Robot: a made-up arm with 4 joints.
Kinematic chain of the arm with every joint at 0, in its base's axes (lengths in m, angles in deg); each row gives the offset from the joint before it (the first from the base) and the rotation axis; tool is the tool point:
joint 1: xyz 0 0 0.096 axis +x
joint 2: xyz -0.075 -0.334 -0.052 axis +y
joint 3: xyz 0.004 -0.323 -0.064 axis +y
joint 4: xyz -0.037 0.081 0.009 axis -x
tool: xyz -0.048 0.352 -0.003
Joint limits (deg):
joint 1: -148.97..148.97
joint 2: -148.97..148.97
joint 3: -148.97..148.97
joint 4: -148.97..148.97
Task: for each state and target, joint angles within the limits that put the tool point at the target. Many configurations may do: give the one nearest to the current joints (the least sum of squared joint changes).
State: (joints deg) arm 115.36 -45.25 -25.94 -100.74
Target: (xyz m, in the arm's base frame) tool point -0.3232 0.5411 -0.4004
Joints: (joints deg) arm 117.61 -63.37 -41.95 -109.50
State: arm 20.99 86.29 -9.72 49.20
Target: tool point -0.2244 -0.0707 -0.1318
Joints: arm 56.44 59.59 -17.06 9.11
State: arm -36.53 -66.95 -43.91 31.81
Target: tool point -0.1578 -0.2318 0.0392
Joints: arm -1.26 -13.98 -1.32 -11.53
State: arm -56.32 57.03 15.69 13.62
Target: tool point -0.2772 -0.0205 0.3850
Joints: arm -71.12 78.11 32.38 32.30
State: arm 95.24 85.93 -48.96 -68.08
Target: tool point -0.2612 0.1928 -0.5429
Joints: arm 129.86 64.03 -71.41 -96.69
